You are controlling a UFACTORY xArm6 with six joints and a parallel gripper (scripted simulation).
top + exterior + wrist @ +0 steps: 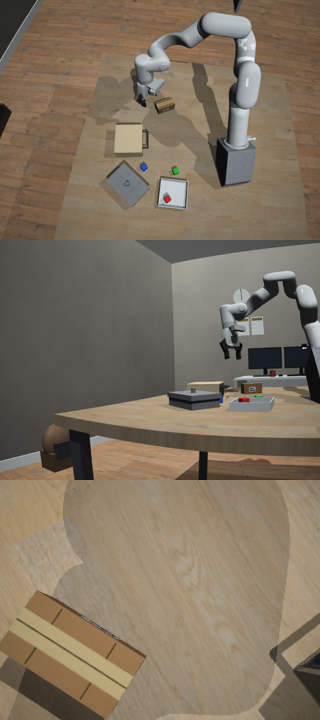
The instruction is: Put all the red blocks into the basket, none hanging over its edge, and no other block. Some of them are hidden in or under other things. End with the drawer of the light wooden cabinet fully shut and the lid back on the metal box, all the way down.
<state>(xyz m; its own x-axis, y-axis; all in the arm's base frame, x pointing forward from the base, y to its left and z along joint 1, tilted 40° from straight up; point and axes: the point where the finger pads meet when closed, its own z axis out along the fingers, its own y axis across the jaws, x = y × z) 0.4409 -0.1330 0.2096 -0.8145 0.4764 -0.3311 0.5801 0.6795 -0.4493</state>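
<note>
The brown cardboard box lies 100 mm behind my hand, 60 mm to the right of it and 160 mm below it. Also, from my hand: light wooden cabinet 100 mm ahead, 180 mm to the left, 160 mm below; then drawer 90 mm ahead, 170 mm to the left, 160 mm below; then green block 150 mm behind, 340 mm to the left, 180 mm below.
</note>
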